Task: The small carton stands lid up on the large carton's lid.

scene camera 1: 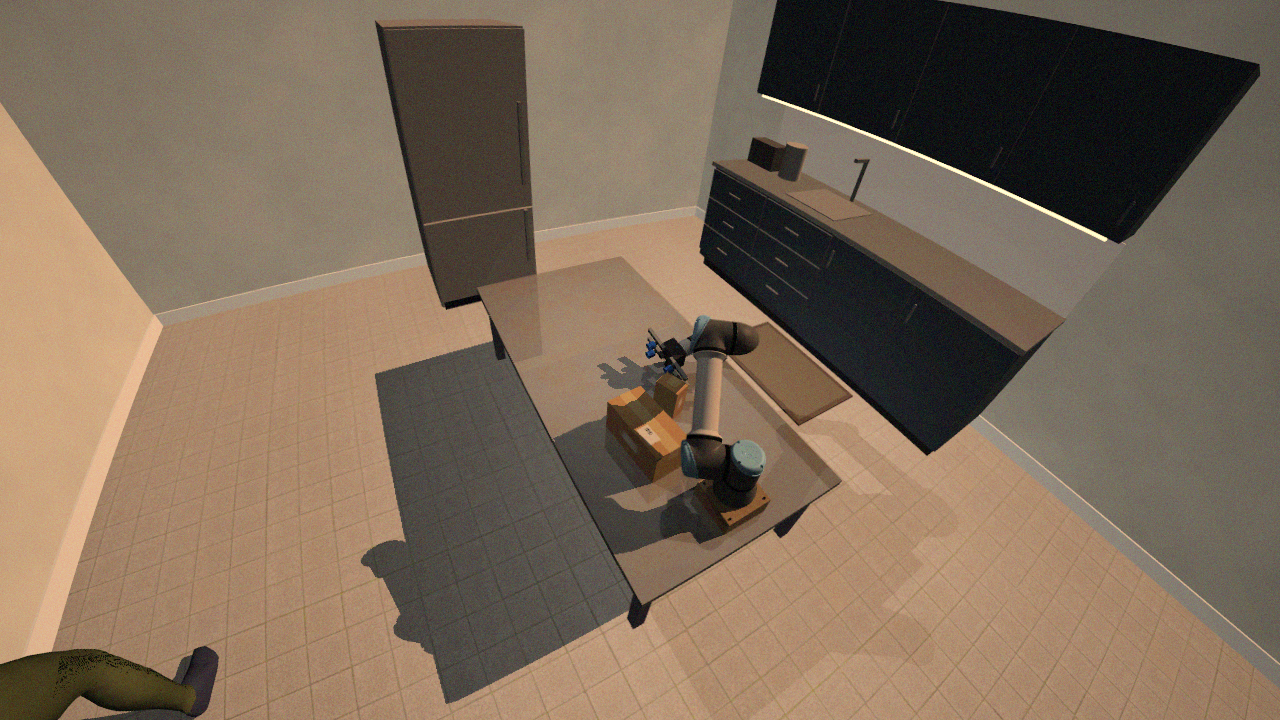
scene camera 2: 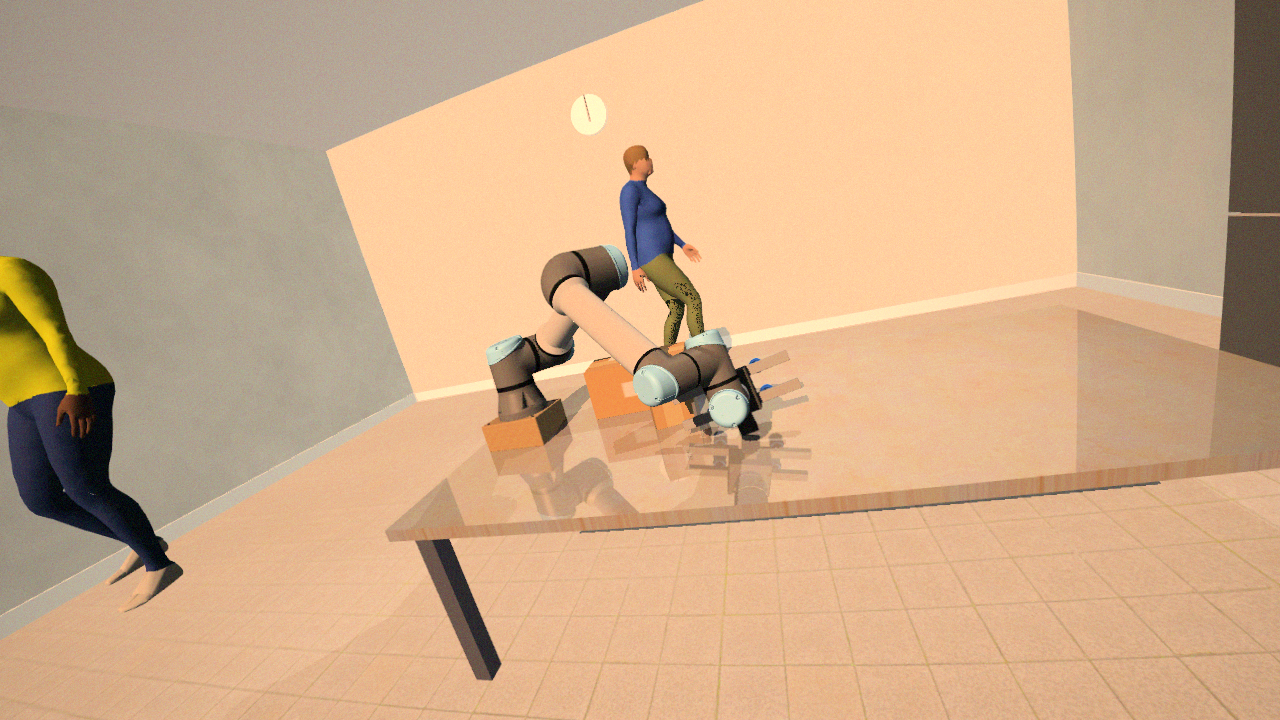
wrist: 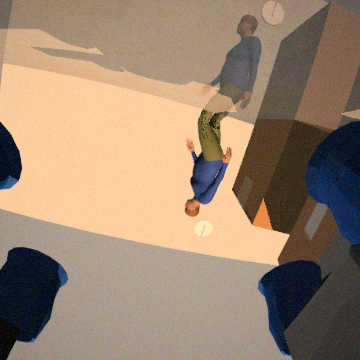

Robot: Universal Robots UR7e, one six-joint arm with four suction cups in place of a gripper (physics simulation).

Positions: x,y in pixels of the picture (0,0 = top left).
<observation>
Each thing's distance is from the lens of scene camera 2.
large carton [scene camera 2: 610,386]: 1.39 m
small carton [scene camera 2: 666,415]: 1.23 m
The marked spots on the large carton and the small carton are 0.24 m apart.
</observation>
